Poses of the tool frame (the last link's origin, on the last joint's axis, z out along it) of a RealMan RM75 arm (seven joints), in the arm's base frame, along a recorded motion.
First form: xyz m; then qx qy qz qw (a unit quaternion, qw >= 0).
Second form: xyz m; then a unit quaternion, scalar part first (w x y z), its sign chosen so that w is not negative. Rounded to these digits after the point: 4 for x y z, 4 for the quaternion.
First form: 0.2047 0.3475 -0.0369 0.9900 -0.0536 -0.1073 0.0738
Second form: 0.2047 0.3475 -0.0369 0.0738 0.9900 -0.0536 -0.1073
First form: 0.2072 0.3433 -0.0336 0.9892 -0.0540 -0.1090 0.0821
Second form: 0.2072 0.3433 -0.0336 0.0821 0.9892 -0.0540 -0.1090
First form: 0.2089 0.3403 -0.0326 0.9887 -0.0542 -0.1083 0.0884
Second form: 0.2089 0.3403 -0.0326 0.0884 0.9887 -0.0542 -0.1083
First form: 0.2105 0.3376 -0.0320 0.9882 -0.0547 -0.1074 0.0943
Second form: 0.2105 0.3376 -0.0320 0.0943 0.9882 -0.0547 -0.1074
